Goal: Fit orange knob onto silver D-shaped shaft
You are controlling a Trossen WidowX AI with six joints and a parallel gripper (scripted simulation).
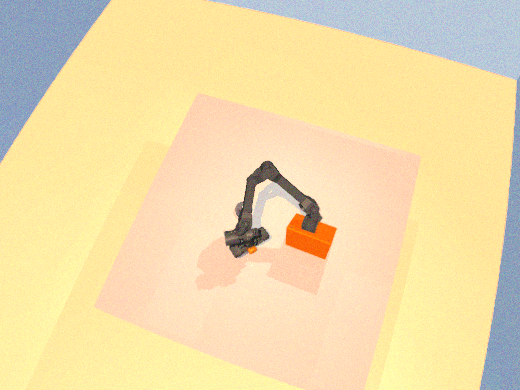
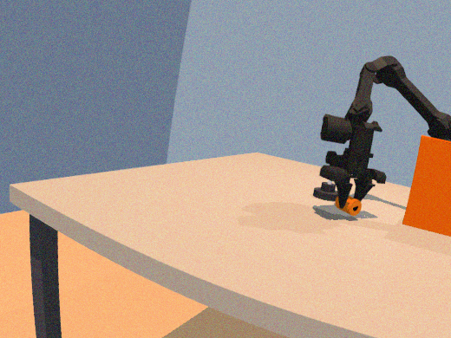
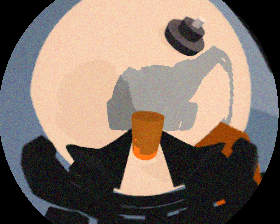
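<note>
My gripper tip is now 1 cm to the left of the orange knob, 1 cm below it and 1 cm short of it. Also, from my gripper tip: dark round pedestal (17 cm to the right, 11 cm ahead, 1 cm above).
</note>
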